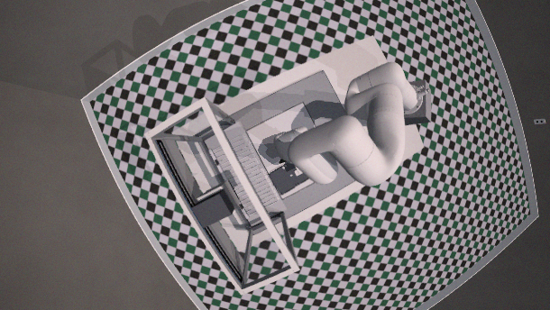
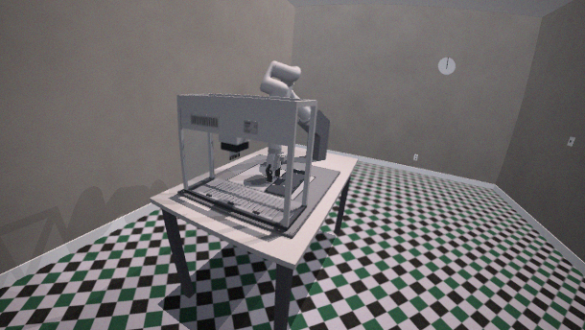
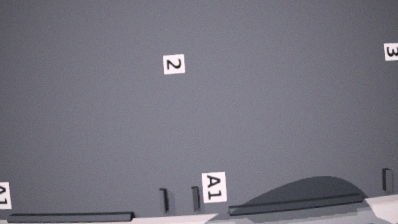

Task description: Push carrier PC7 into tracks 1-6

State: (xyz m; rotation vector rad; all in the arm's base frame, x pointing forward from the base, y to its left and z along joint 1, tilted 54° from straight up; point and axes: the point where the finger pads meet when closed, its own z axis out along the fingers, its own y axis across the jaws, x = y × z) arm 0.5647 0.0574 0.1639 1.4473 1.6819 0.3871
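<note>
Right now the carrier PC7 is 9 cm to the left of my hand.
</note>
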